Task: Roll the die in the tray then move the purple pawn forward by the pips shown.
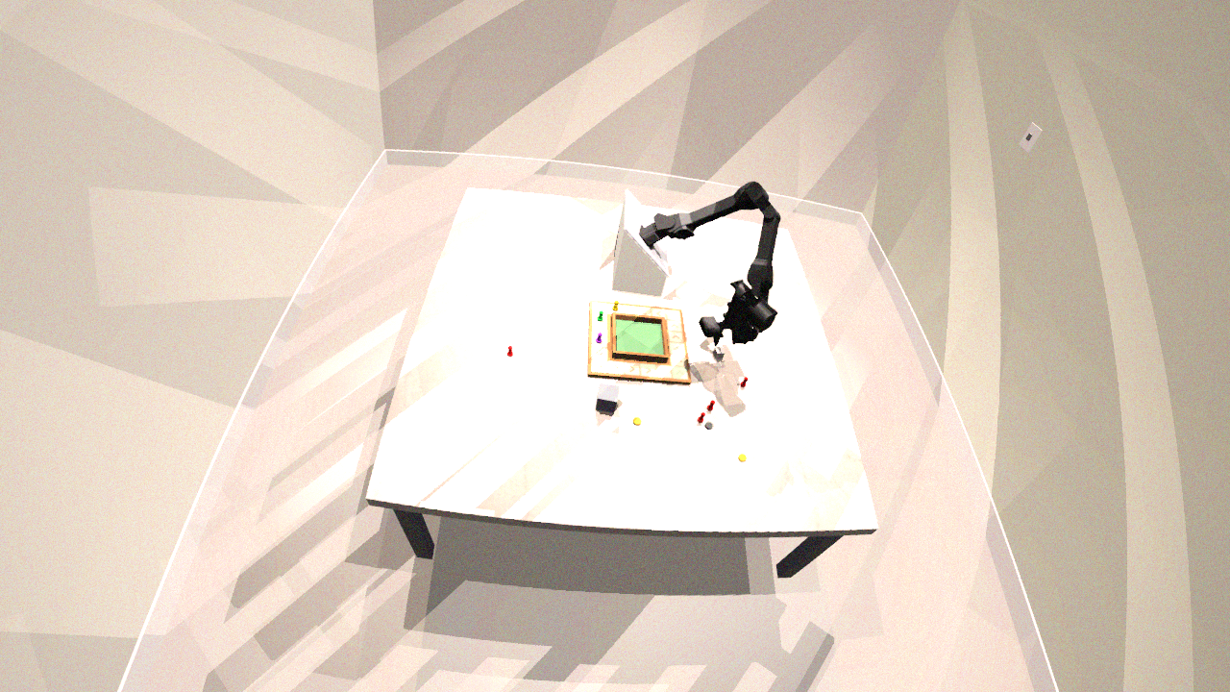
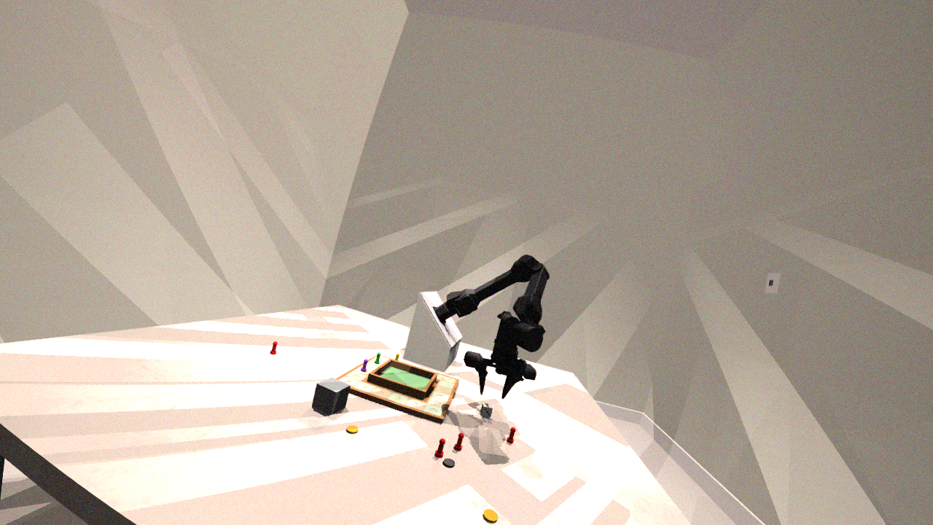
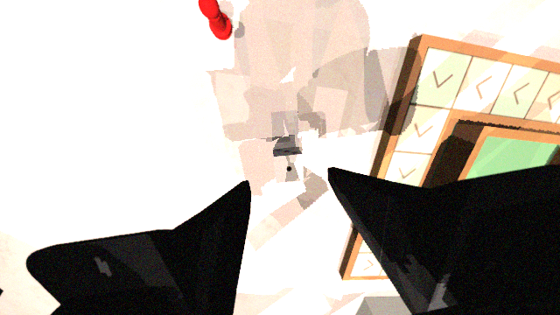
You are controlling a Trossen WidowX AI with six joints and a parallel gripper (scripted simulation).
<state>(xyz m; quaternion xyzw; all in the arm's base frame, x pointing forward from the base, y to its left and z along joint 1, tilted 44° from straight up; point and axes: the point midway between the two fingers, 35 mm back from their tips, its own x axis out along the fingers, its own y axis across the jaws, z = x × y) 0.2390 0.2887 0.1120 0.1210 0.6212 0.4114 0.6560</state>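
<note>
The die is 40 mm below my gripper tip. Also, from my gripper tip: yellow pawn: 90 mm behind, 330 mm to the right, 20 mm below; dark disc: 260 mm ahead, 20 mm to the right, 50 mm below; green tray: 20 mm ahead, 240 mm to the right, 40 mm below.
</note>
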